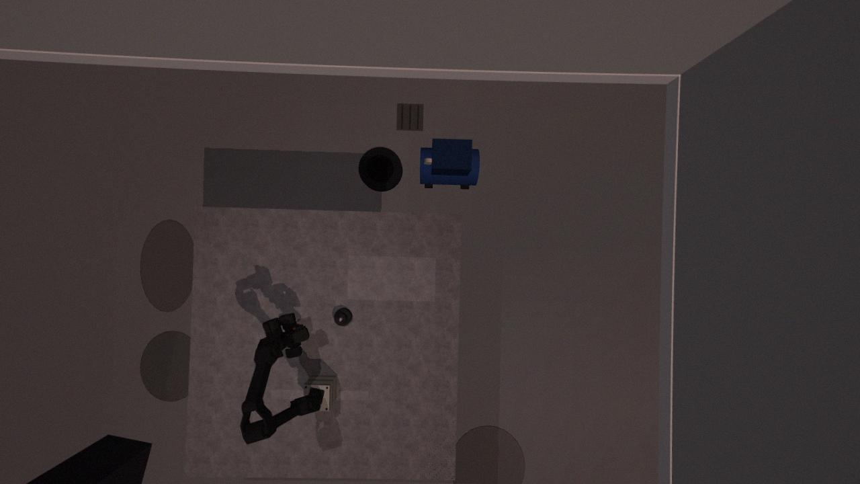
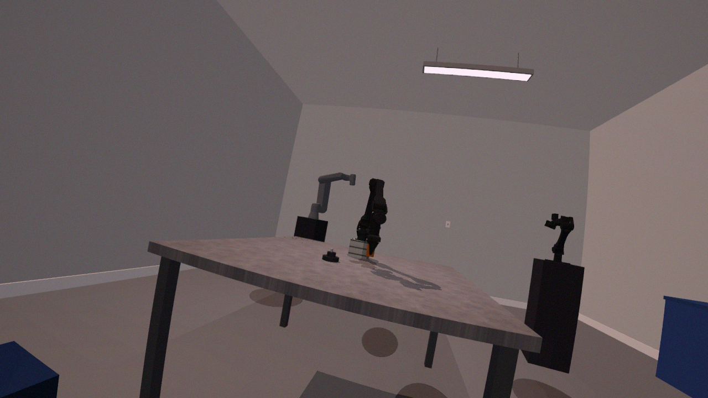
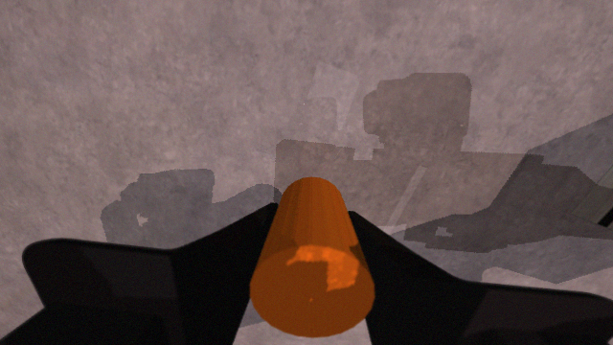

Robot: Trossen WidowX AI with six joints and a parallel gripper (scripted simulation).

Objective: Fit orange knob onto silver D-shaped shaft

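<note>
Now: gripper tip 170 mm to the left of the round pedestal, 80 mm short of it and 30 mm above it. Round my gripper tip: orange knob 30 mm above.
</note>
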